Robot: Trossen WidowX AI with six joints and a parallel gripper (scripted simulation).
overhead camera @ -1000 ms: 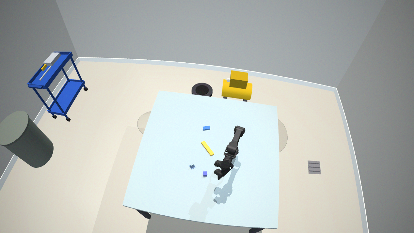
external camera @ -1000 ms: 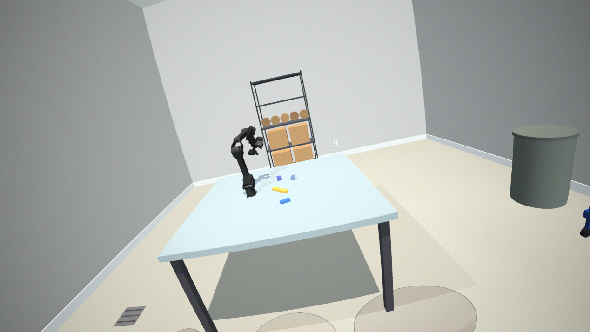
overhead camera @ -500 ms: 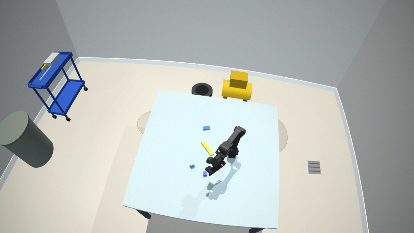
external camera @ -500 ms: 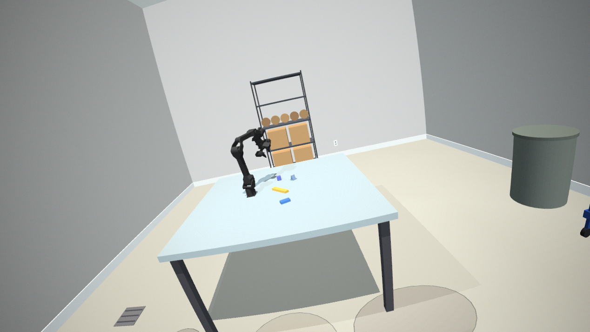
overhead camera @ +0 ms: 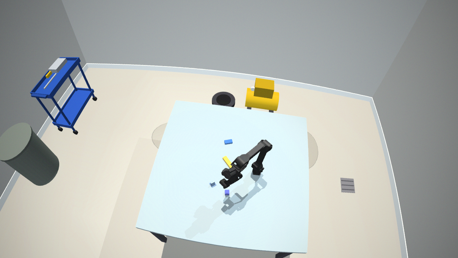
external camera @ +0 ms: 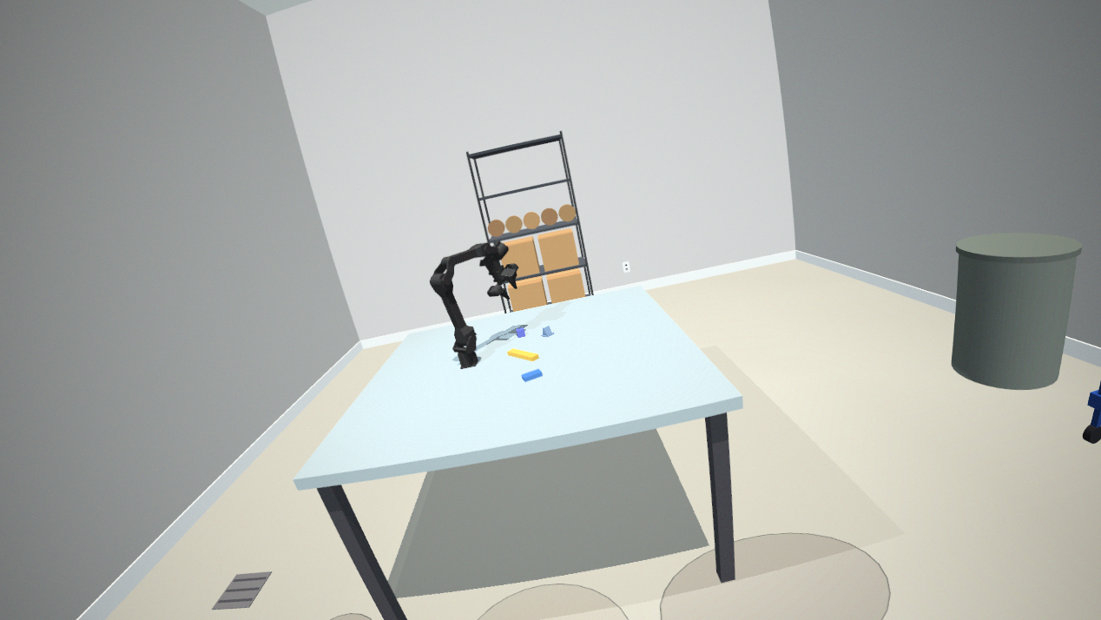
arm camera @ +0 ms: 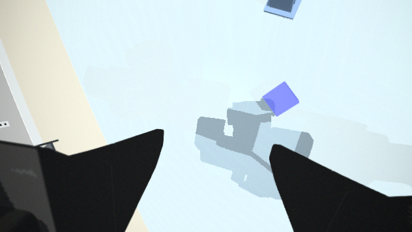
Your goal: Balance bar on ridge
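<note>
The yellow bar is 280 mm to the right of my gripper tip, 180 mm below it and 10 mm ahead of it. The rest, counted from my gripper tip: cube: 180 mm below, 30 mm to the right.
</note>
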